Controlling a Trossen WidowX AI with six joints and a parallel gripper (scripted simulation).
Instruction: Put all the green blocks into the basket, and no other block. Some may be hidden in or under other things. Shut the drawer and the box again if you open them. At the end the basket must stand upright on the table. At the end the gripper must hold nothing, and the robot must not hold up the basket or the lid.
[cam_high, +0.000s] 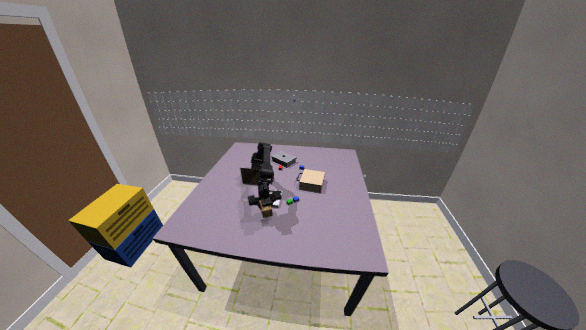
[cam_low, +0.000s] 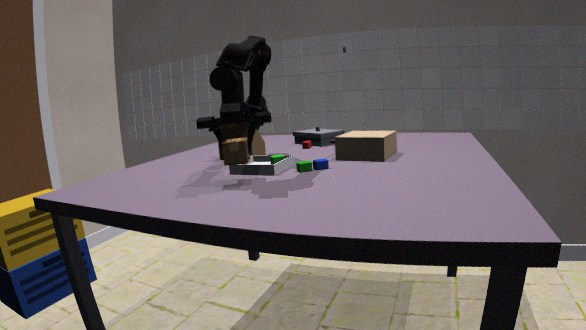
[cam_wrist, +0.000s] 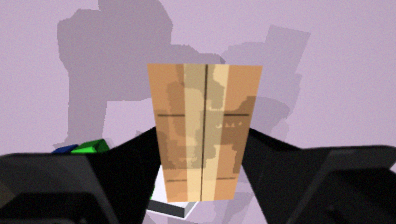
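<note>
Now: hand 3 cm past the tray, 16 cm to the right of it and 10 cm above it. Round my hand: small brown box 2 cm below; then red block 7 cm behind, 54 cm to the left, 10 cm below; then flat lid 8 cm behind, 67 cm to the left, 6 cm below.
</note>
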